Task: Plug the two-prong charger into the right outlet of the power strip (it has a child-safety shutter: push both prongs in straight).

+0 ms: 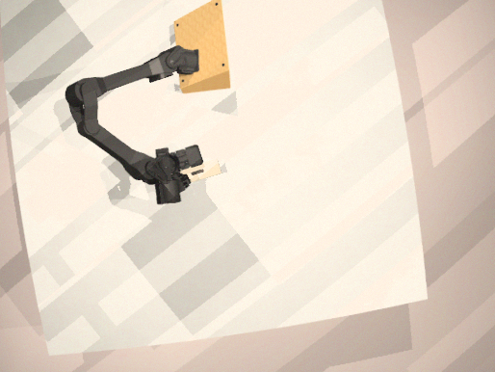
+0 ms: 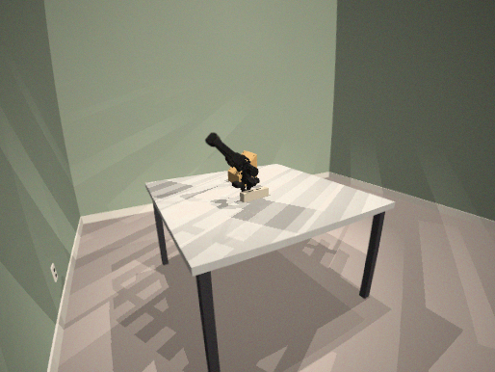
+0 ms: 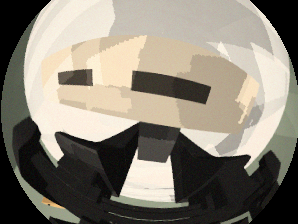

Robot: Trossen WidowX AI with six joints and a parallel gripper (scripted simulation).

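Right now my gripper tip is 2 cm short of the dark charger and 1 cm below it.
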